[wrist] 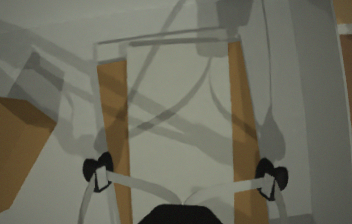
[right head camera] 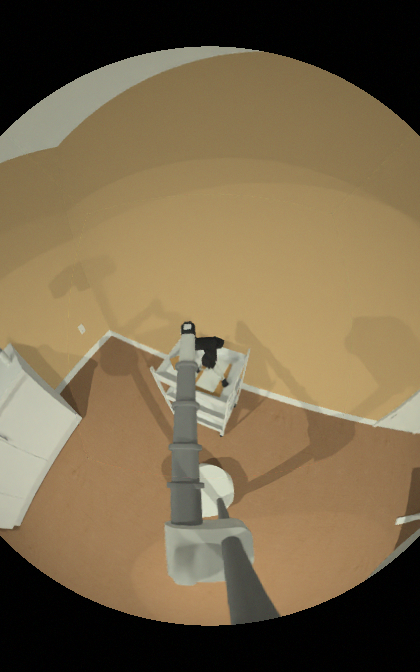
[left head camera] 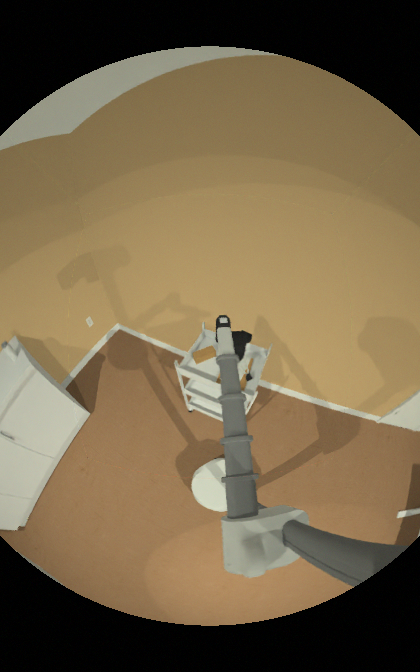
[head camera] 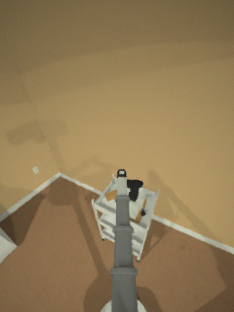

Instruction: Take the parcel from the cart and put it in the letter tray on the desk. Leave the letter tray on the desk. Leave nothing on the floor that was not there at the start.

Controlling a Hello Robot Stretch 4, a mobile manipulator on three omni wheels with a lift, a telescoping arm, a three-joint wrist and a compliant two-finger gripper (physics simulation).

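Frame: origin at the robot's base, x back, y left, z down, level; millimetres.
Seen in the pictures: gripper, fingertip midpoint: (wrist: pixel 185 169) (head camera: pixel 133 209).
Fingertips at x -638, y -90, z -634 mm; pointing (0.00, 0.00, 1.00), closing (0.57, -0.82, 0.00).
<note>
A point is followed by its place in that frame.
A wide brown box-like thing with a pale top panel, which looks like the parcel (left head camera: pixel 244 382) (right head camera: pixel 207 381) (wrist: pixel 180 110) @(x -695, y -120, z -648 mm), lies on the top shelf of the white cart (head camera: pixel 106 207) @(x -653, y 133, z -634 mm) (left head camera: pixel 197 371) (right head camera: pixel 162 376) (wrist: pixel 327 125) @(x -606, y -232, z -674 mm). My gripper (right head camera: pixel 212 376) (wrist: pixel 185 169) @(x -638, y -90, z -634 mm) is open above it. In the wrist view its two black fingertips stand wide apart, one near each long side of the parcel, and the fingers hold nothing. The arm hides part of the cart in the head views. The desk and the letter tray cannot be made out in these views.
A smaller brown box (left head camera: pixel 204 355) (wrist: pixel 22 145) @(x -751, y 35, z -675 mm) lies left of the parcel on the same shelf. Raised walls edge the shelf. The room wall (left head camera: pixel 250 250) is close behind the cart. A white cabinet (left head camera: pixel 37 425) (right head camera: pixel 30 430) stands at the left. A white round thing (left head camera: pixel 207 485) is under the arm.
</note>
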